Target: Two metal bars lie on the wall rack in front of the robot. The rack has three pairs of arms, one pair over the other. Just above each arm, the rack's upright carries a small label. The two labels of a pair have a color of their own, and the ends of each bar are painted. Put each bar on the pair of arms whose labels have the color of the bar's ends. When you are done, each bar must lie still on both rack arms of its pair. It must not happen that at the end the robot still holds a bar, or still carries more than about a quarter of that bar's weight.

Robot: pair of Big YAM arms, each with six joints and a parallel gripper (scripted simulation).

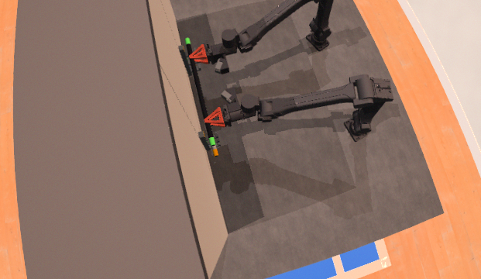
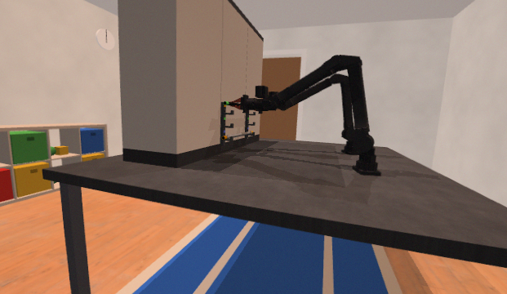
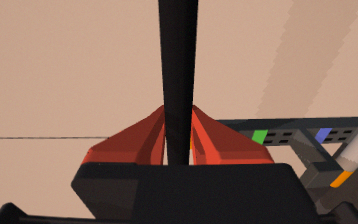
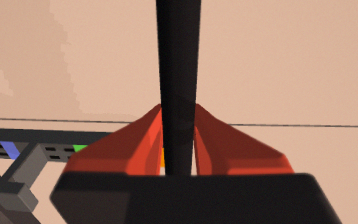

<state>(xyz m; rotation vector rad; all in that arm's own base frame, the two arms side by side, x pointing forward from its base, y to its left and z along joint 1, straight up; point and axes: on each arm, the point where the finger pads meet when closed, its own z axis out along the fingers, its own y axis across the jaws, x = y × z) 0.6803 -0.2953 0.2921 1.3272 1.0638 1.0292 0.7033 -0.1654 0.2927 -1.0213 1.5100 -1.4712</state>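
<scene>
The black bar is 150 mm to the right of my left hand. Round my left hand: beige wall unit: 190 mm ahead, 160 mm above, 140 mm to the right; silver bar: 190 mm below, 150 mm to the right.
</scene>
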